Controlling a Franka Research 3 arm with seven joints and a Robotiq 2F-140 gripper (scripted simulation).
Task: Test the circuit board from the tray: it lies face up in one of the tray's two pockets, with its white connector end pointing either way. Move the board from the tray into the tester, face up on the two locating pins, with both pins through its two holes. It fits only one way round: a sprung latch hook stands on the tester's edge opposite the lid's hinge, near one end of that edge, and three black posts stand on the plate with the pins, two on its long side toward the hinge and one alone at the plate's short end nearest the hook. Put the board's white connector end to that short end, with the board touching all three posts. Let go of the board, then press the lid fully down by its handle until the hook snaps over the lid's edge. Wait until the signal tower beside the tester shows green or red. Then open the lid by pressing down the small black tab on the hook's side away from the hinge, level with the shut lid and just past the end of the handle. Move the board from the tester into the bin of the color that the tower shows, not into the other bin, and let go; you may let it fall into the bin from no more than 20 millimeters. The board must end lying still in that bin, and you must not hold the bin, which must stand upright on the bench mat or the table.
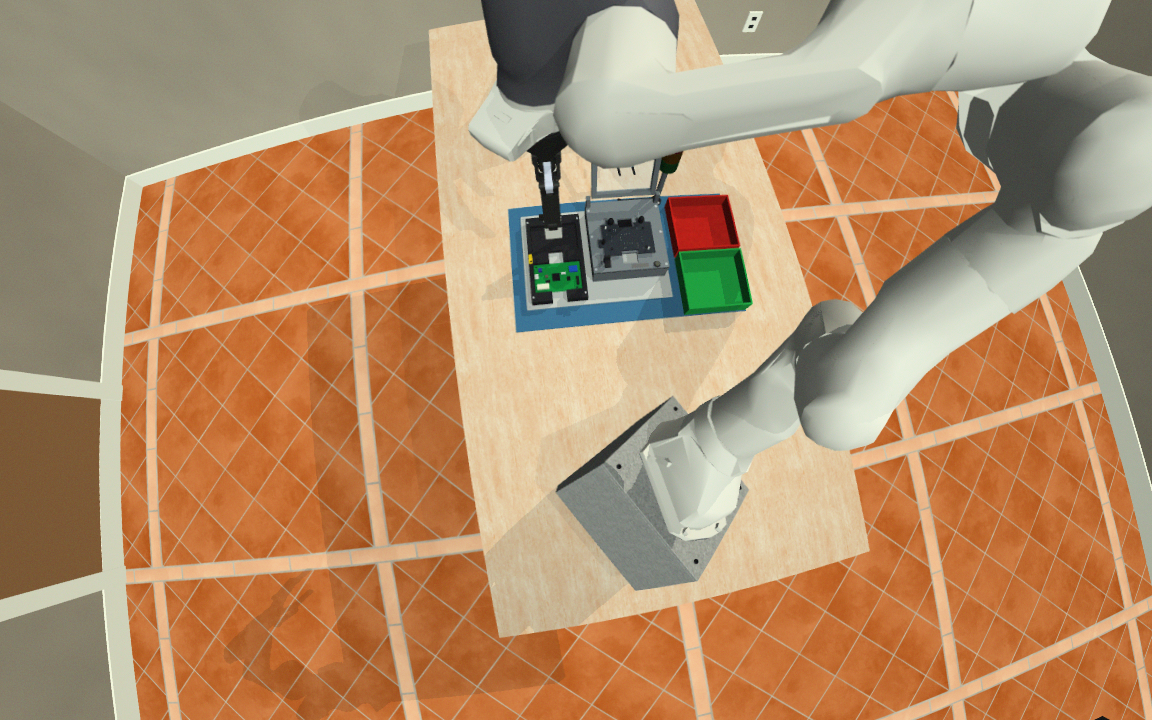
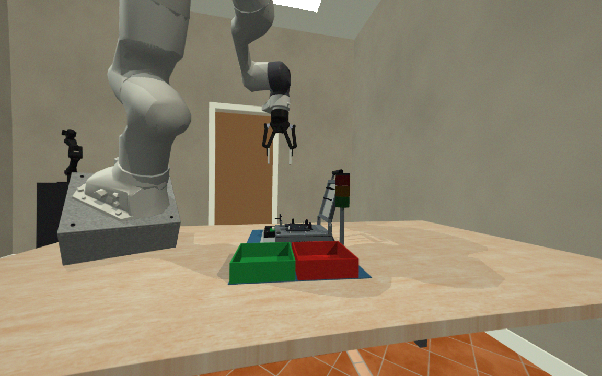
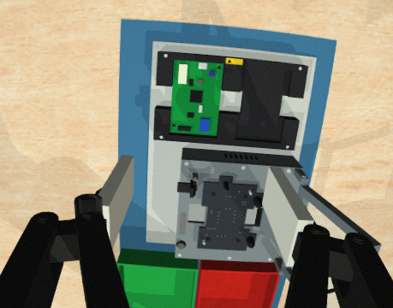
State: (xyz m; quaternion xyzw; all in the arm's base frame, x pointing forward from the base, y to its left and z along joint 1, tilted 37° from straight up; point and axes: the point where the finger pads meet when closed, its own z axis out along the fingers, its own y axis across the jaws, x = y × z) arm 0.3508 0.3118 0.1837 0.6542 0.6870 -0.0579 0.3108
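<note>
Right now the green circuit board is 31 cm below my hand. Also, from my hand: latch hook: 24 cm below, 11 cm to the right, 1 cm behind; then tester plate: 26 cm below, 17 cm to the right, 6 cm ahead; then tester lid: 18 cm to the right, 18 cm ahead, 15 cm below.
</note>
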